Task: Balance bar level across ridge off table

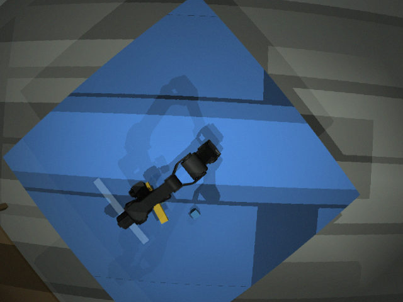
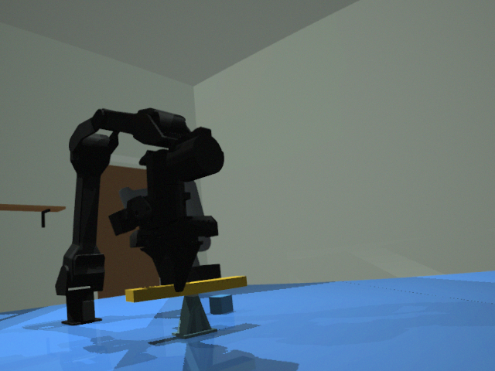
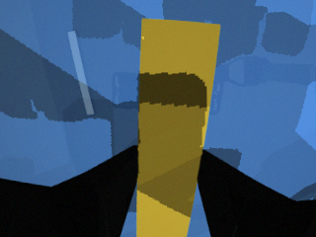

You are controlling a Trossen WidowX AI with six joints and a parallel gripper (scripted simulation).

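My gripper tip is now 30 mm to the right of the bar and 10 mm short of it. Round my gripper tip: blue cube 190 mm to the left, 90 mm behind, 50 mm below.
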